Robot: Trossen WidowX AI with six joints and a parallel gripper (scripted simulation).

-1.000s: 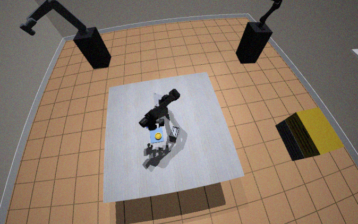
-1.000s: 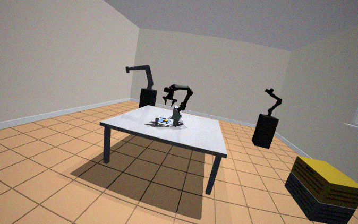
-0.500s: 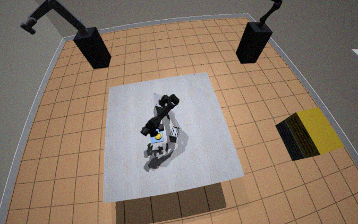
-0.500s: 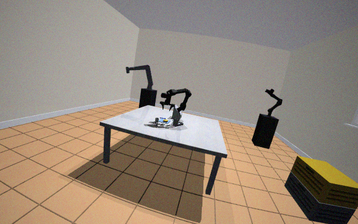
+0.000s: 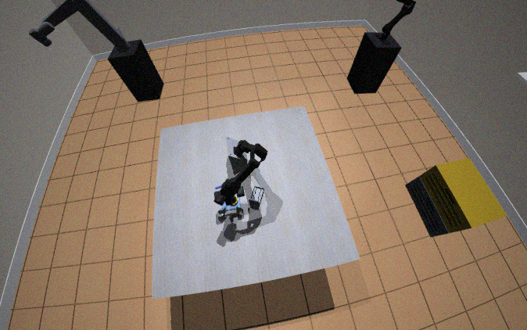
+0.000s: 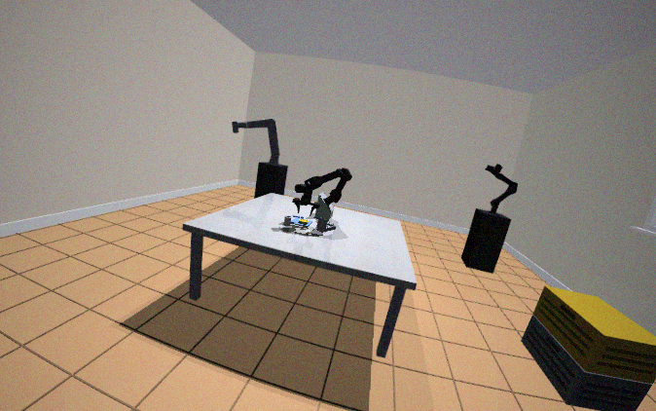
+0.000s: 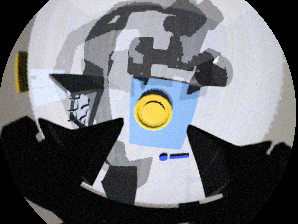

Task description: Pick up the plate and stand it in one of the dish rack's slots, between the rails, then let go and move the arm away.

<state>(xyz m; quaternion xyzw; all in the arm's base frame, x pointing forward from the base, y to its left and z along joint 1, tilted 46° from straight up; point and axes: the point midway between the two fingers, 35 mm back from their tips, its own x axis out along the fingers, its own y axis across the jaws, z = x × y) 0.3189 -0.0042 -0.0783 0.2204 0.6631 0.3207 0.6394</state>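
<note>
Right now the yellow plate is 5 cm below my gripper tip. The rest, counted from my gripper tip: light blue square pad 2 cm behind, 2 cm to the right, 6 cm below; white cup 9 cm ahead, 8 cm to the right, 4 cm below; blue spoon 12 cm behind, 7 cm to the right, 6 cm below.
</note>
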